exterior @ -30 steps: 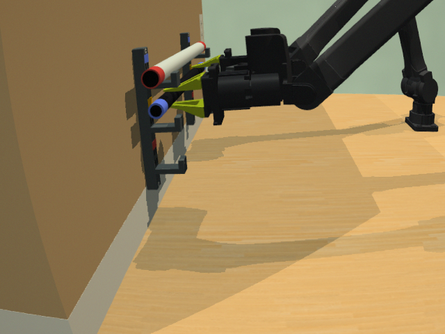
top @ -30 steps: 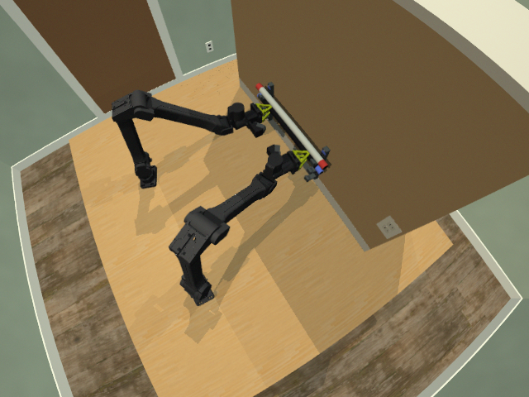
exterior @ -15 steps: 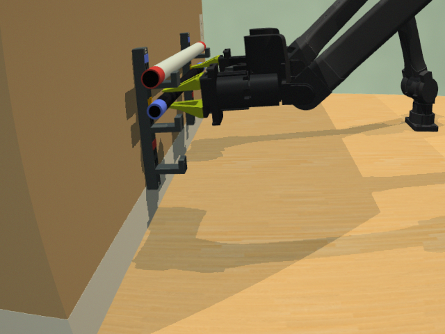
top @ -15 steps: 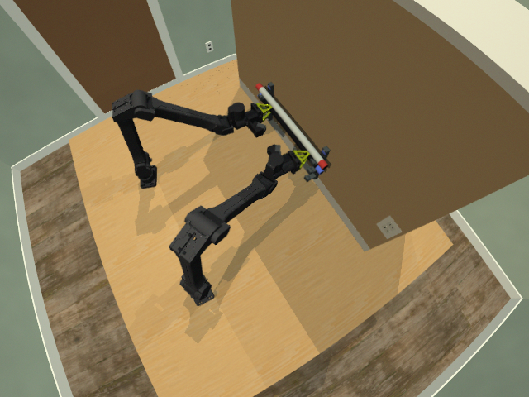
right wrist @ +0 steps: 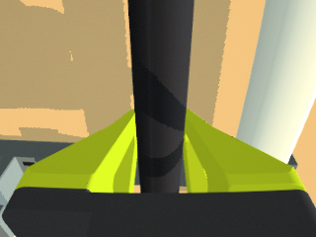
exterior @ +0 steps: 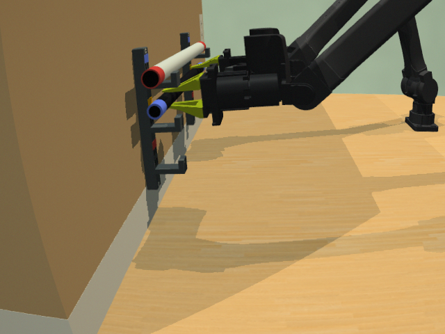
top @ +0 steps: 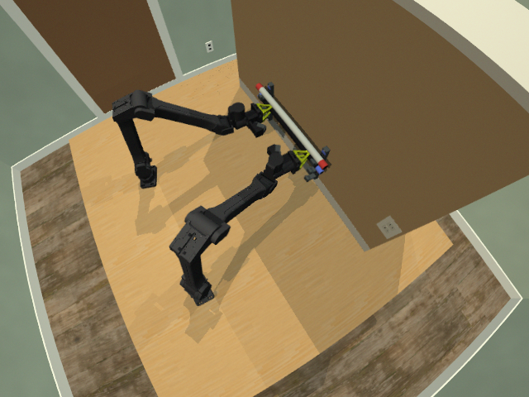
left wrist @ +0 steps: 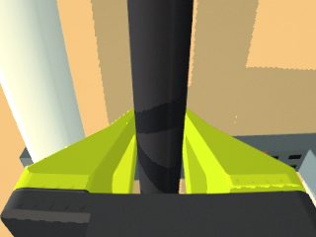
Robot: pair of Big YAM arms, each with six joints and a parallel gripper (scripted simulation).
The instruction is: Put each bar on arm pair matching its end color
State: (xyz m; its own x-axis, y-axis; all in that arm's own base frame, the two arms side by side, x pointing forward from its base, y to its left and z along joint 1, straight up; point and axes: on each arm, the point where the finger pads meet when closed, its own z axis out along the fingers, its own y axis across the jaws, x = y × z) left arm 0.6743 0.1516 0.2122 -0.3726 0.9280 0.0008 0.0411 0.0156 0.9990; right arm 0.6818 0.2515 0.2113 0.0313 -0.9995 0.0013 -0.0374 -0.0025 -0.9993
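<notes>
Right now the black bar is 15 cm to the right of my left hand. Round my left hand: grey baseboard (4 cm ahead, 18 cm to the right, 18 cm below); then brown wall (19 cm ahead, 18 cm to the right, 24 cm above).
My right gripper is now 150 mm to the right of the black bar. The rest, counted from my right hand: grey baseboard: 180 mm below, 120 mm to the left, 40 mm ahead; brown wall: 240 mm above, 190 mm ahead, 120 mm to the left.
</notes>
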